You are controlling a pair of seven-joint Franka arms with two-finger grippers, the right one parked.
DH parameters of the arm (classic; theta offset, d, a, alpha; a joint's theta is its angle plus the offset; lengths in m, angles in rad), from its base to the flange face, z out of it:
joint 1: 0 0.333 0 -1.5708
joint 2: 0 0 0 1.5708
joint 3: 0 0.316 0.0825 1.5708
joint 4: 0 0 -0.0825 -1.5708
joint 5: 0 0.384 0 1.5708
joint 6: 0 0 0.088 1.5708
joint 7: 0 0.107 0 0
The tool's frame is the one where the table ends.
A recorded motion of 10 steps. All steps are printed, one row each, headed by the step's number.
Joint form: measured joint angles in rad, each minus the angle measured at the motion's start. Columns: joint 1, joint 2, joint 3, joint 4, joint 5, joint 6, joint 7.
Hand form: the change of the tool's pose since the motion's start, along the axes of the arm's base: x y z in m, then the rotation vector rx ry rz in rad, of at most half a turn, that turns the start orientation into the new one. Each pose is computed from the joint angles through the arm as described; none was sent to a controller.
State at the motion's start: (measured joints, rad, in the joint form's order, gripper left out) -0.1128 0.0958 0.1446 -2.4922 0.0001 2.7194 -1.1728
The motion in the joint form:
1: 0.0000 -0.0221 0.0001 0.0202 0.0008 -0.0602 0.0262
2: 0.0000 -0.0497 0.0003 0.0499 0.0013 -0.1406 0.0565
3: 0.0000 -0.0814 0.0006 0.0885 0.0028 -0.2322 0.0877
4: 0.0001 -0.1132 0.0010 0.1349 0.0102 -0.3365 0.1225
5: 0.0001 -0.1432 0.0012 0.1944 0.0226 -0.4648 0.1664
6: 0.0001 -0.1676 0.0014 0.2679 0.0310 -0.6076 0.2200
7: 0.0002 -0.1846 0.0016 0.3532 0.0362 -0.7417 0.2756
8: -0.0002 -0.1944 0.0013 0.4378 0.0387 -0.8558 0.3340
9: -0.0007 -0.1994 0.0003 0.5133 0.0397 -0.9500 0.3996
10: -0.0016 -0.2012 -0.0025 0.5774 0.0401 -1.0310 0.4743
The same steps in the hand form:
1: 0.0032 -0.0001 0.0123 -0.0001 0.0185 -0.0261
2: 0.0074 -0.0001 0.0293 -0.0013 0.0421 -0.0559
3: 0.0125 0.0001 0.0517 -0.0030 0.0638 -0.0876
4: 0.0171 0.0005 0.0771 -0.0008 0.0906 -0.1266
5: 0.0207 0.0014 0.1062 0.0050 0.1306 -0.1769
6: 0.0236 0.0028 0.1388 0.0076 0.1767 -0.2327
7: 0.0272 0.0045 0.1752 0.0086 0.2095 -0.2873
8: 0.0299 0.0055 0.2103 0.0087 0.2299 -0.3440
9: 0.0309 0.0058 0.2408 0.0080 0.2439 -0.4084
10: 0.0302 0.0046 0.2656 0.0062 0.2591 -0.4843

